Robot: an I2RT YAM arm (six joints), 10 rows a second.
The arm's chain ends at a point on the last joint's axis. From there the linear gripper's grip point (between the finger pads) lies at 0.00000 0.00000 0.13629 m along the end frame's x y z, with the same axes.
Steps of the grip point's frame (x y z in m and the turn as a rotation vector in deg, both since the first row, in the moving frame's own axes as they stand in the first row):
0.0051 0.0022 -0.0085 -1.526 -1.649 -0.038
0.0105 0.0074 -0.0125 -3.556 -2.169 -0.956
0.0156 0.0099 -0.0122 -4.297 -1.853 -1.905
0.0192 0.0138 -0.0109 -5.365 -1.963 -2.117
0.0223 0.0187 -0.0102 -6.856 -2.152 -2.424
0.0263 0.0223 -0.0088 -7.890 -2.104 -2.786
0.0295 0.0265 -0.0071 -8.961 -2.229 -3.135
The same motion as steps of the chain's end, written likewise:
0.0090 -0.0014 -0.0084 -1.526 -1.649 -0.038
0.0156 -0.0011 -0.0121 -3.556 -2.169 -0.956
0.0198 -0.0004 -0.0117 -4.297 -1.853 -1.905
0.0236 0.0010 -0.0102 -5.365 -1.963 -2.117
0.0271 0.0023 -0.0091 -6.856 -2.152 -2.424
0.0308 0.0035 -0.0074 -7.890 -2.104 -2.786
0.0342 0.0051 -0.0053 -8.961 -2.229 -3.135

